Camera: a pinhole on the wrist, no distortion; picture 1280 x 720 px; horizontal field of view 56.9 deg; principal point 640.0 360.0 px. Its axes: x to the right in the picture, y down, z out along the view. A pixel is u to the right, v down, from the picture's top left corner.
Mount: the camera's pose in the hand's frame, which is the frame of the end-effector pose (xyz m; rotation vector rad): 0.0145 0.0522 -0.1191 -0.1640 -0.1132 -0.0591
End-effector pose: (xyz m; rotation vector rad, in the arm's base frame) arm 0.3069 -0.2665 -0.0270 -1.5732 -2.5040 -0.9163
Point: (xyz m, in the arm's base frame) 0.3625 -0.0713 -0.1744
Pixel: 1019.0 134.8
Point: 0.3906 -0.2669 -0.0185
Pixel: 326.5 328.0
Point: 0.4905 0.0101 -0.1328
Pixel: 1004.4 594.3
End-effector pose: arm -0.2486 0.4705 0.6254 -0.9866 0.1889 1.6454
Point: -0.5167 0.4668 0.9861
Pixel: 154.0 253.3
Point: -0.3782 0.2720 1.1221
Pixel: outside the picture
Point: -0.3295 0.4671 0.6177
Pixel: 676.9 333.0
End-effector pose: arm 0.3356 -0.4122 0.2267 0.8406 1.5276 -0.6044
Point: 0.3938 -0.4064 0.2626
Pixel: 383.7 155.1
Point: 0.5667 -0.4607 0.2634
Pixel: 522.8 563.1
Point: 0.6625 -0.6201 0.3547
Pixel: 334.9 378.1
